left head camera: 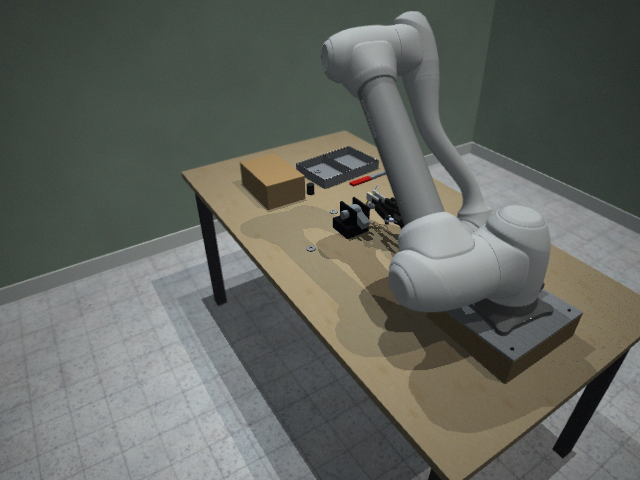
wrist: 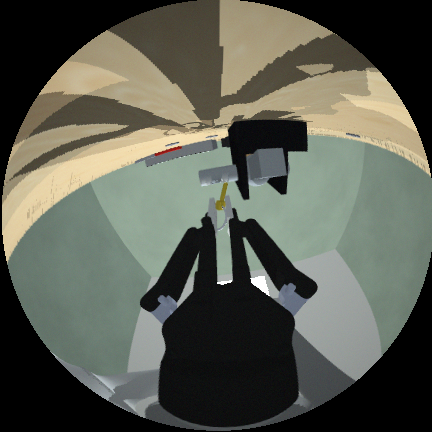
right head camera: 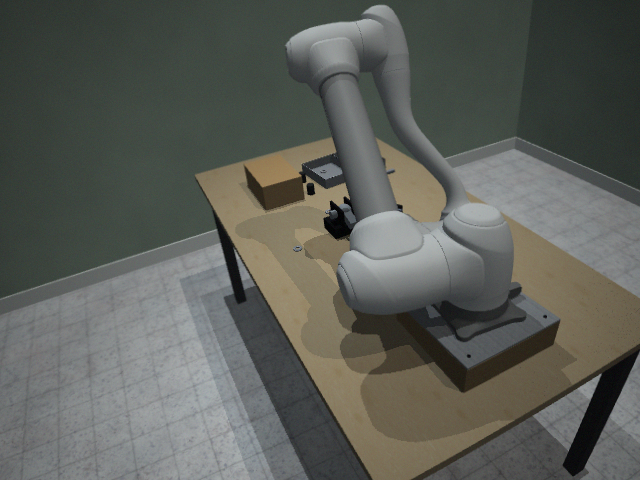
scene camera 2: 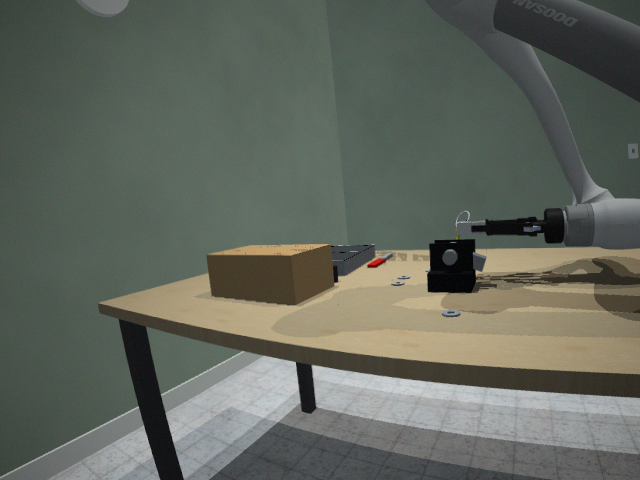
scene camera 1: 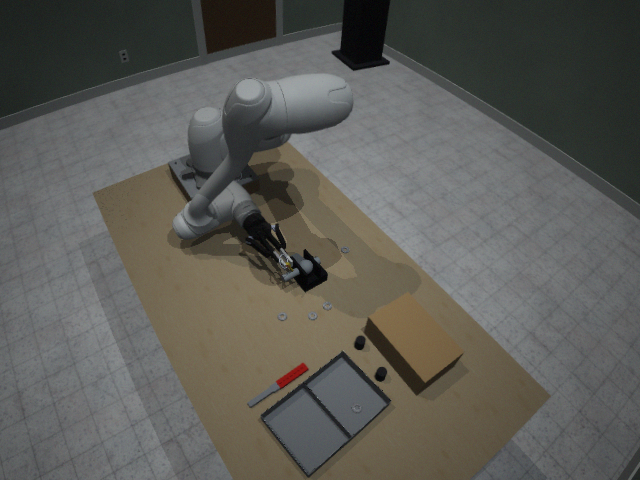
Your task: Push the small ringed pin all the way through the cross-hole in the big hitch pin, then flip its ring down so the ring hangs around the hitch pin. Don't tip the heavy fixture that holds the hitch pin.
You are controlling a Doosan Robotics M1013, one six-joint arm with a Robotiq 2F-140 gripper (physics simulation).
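Frame: origin at the arm's base, x down, y ahead, z right, level; millimetres.
Where they show: gripper, between the fingertips: (left head camera: 370,194) (wrist: 220,203) (scene camera 2: 457,228) (scene camera 1: 288,265); arm's base, origin of its link: (left head camera: 503,304) (right head camera: 473,308) (scene camera 1: 213,169).
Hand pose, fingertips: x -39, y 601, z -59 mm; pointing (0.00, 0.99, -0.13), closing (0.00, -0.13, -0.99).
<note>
Things, the pixels of their top centre, and the offset from my fingertips. "spot": a spot on its surface instead.
- black fixture, centre of its top: (wrist: 250,189) (scene camera 2: 459,240) (scene camera 1: 299,260) (right head camera: 348,204) (left head camera: 360,205) dy -17, dx +21, dz -48 mm
- small yellow ringed pin, a spot on its surface: (wrist: 224,191) (scene camera 2: 459,238) spot: dy -5, dx +21, dz -10 mm
- cardboard box, centre of its top: (scene camera 2: 267,249) (scene camera 1: 416,334) (left head camera: 271,168) (right head camera: 271,169) dy +375, dx +17, dz -229 mm
- two-part grey tray, centre of its top: (scene camera 1: 327,408) (scene camera 2: 330,252) (right head camera: 343,161) (left head camera: 337,161) (wrist: 183,154) dy +431, dx +75, dz +91 mm
- red-handled tool, centre of its top: (scene camera 1: 278,384) (scene camera 2: 381,258) (wrist: 156,155) (left head camera: 369,176) dy +299, dx +106, dz +177 mm
- nearer, centre of its top: (scene camera 1: 360,339) (right head camera: 310,184) dy +293, dx +77, dz -99 mm
- farther, centre of its top: (scene camera 1: 382,371) dy +409, dx +77, dz -101 mm
The black fixture (left head camera: 343,226) (scene camera 1: 313,282) (scene camera 2: 451,282) (wrist: 267,132) stands upright on the table and holds the grey hitch pin (scene camera 1: 291,275) (scene camera 2: 449,257) (wrist: 212,176) lying level. My gripper (scene camera 1: 282,258) (scene camera 2: 467,227) (wrist: 220,203) reaches in level, above the hitch pin's free end, and is shut on the head of the small yellow ringed pin (scene camera 2: 457,237) (wrist: 224,191). The pin points down, and its lower end meets the top of the hitch pin in the wrist view. How deep it sits in the cross-hole cannot be told. Its ring (scene camera 2: 463,212) stands up above the fingertips.
A cardboard box (left head camera: 271,178) (scene camera 1: 413,343) (scene camera 2: 258,276), a two-part grey tray (scene camera 1: 326,404), a red-handled tool (scene camera 1: 292,375) and two black cylinders, one nearer (scene camera 1: 359,342) and one farther (scene camera 1: 381,373), stand or lie beyond the fixture. Several washers lie around it, one on its far side (scene camera 1: 345,250).
</note>
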